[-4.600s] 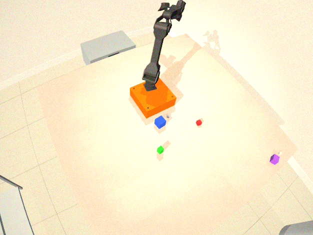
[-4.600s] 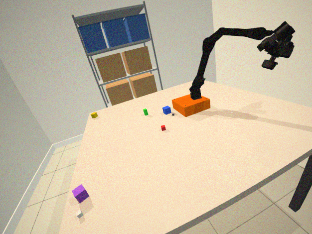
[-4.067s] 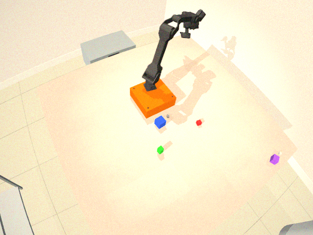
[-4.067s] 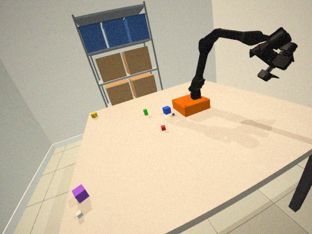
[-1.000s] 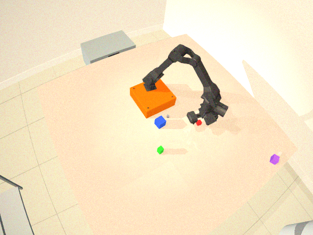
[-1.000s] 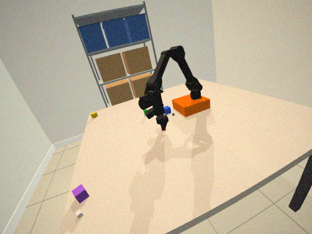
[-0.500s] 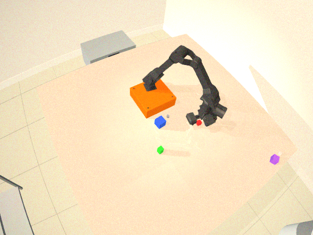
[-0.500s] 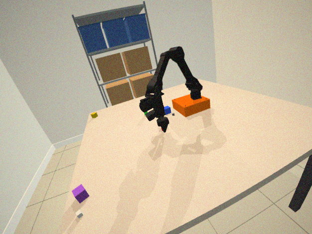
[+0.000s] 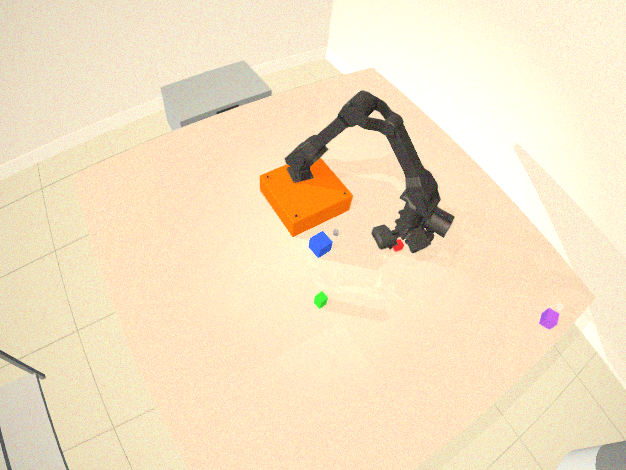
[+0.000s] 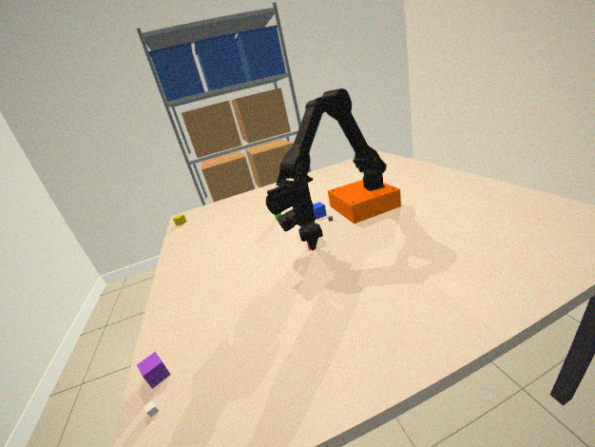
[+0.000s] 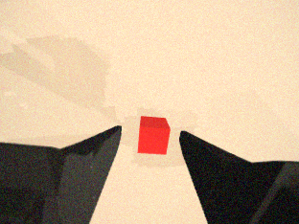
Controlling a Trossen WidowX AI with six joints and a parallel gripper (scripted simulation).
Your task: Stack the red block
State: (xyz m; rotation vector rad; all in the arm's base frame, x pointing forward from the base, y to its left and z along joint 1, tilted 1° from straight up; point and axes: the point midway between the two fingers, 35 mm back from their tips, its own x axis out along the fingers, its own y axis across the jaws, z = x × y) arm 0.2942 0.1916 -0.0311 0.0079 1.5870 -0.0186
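Now: the red block right at my gripper tip. From my gripper tip the other things lie so: tiny grey cube (100 mm behind, 150 mm to the right); purple cube (400 mm ahead, 340 mm to the left, 10 mm above); blue cube (70 mm behind, 220 mm to the right, 10 mm above).
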